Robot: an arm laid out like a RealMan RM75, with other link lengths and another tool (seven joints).
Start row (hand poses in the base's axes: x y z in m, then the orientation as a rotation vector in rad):
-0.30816 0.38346 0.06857 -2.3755 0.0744 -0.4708
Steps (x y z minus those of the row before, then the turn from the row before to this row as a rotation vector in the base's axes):
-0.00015 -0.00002 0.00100 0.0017 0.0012 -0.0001
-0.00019 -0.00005 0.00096 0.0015 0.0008 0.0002
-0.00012 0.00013 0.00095 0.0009 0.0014 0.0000
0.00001 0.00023 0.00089 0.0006 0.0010 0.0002
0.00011 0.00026 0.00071 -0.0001 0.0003 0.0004
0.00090 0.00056 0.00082 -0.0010 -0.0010 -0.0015
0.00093 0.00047 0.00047 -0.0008 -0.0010 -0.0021
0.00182 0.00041 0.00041 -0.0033 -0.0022 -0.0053
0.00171 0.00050 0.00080 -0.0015 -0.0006 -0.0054
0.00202 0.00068 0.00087 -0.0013 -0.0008 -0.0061
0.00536 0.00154 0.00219 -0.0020 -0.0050 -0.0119
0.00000 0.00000 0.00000 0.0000 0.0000 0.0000
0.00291 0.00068 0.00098 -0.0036 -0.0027 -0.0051
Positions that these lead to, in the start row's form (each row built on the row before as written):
-0.30831 0.38344 0.06957 -2.3741 0.0754 -0.4692
-0.30850 0.38339 0.07053 -2.3728 0.0759 -0.4679
-0.30862 0.38352 0.07148 -2.3723 0.0767 -0.4661
-0.30861 0.38375 0.07237 -2.3719 0.0770 -0.4647
-0.30850 0.38401 0.07308 -2.3720 0.0766 -0.4642
-0.30760 0.38457 0.07390 -2.3728 0.0777 -0.4662
-0.30667 0.38504 0.07437 -2.3735 0.0796 -0.4685
-0.30485 0.38545 0.07478 -2.3765 0.0842 -0.4741
-0.30314 0.38595 0.07558 -2.3781 0.0900 -0.4776
-0.30112 0.38663 0.07645 -2.3795 0.0966 -0.4816
-0.29576 0.38817 0.07864 -2.3808 0.1081 -0.4935
-0.29576 0.38817 0.07864 -2.3808 0.1081 -0.4935
-0.29285 0.38885 0.07962 -2.3839 0.1122 -0.4997

